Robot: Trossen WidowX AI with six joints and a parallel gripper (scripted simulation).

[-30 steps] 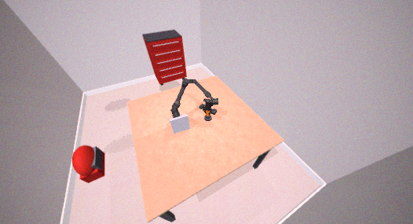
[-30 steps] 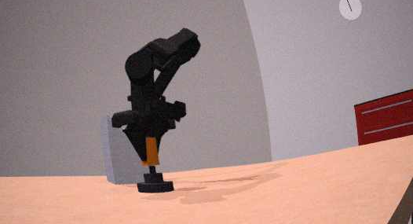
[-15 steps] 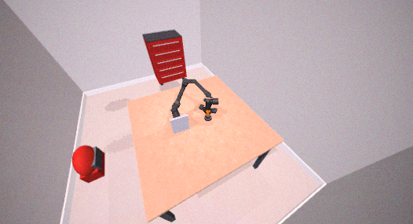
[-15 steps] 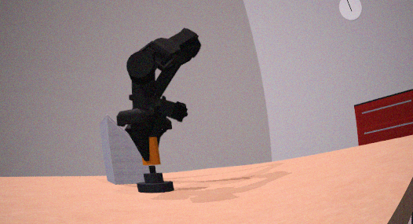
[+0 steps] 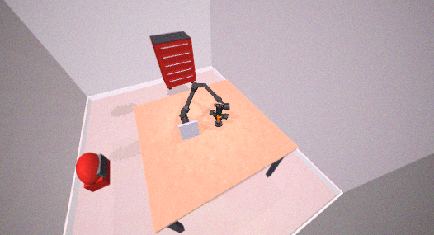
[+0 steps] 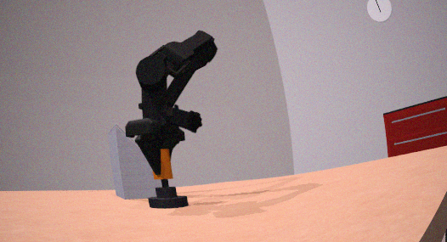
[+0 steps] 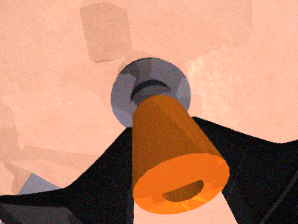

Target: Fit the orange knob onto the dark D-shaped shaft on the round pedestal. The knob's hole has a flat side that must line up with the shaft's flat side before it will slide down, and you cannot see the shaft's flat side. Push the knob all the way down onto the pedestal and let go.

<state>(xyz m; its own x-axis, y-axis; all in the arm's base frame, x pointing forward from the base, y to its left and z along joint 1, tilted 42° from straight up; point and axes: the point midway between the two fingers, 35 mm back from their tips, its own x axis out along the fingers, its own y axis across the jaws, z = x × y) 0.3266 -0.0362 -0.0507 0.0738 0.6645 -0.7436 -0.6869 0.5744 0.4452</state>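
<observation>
Now: the orange knob 2 cm above my gripper tip. The rest, counted from my gripper tip: dark pedestal 4 cm below.
</observation>
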